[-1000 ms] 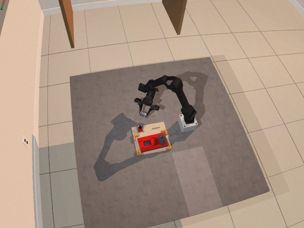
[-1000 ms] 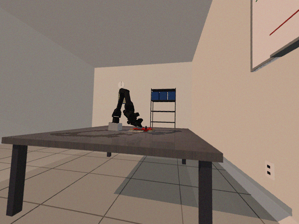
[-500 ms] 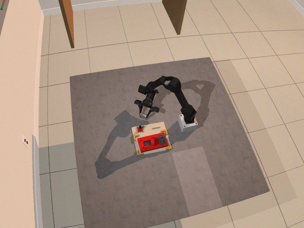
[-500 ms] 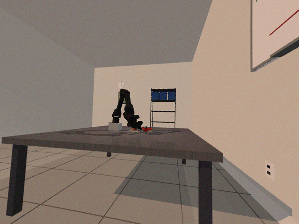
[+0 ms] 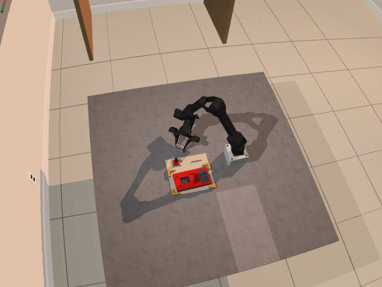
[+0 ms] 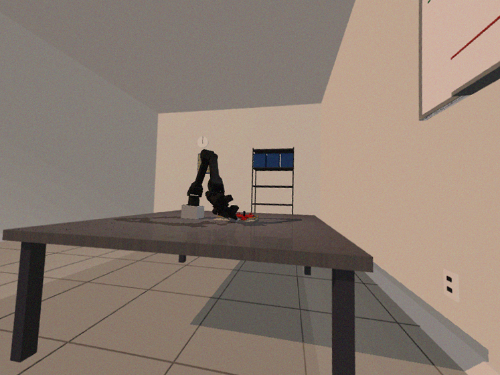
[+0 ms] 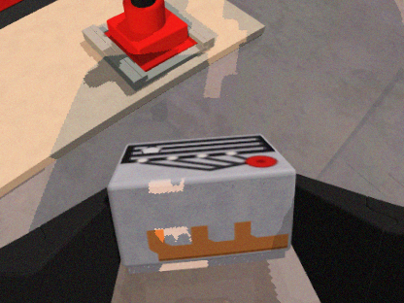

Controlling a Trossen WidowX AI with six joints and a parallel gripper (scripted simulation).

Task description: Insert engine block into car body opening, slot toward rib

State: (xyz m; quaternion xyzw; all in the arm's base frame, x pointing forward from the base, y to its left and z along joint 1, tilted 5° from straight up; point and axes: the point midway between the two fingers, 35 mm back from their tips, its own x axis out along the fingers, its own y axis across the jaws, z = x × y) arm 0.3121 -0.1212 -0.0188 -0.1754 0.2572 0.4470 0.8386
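My gripper tip is now 9 cm to the right of the black stick, 4 cm short of it and 1 cm below it. From my gripper tip the other things lie so: engine block: right at my gripper tip.
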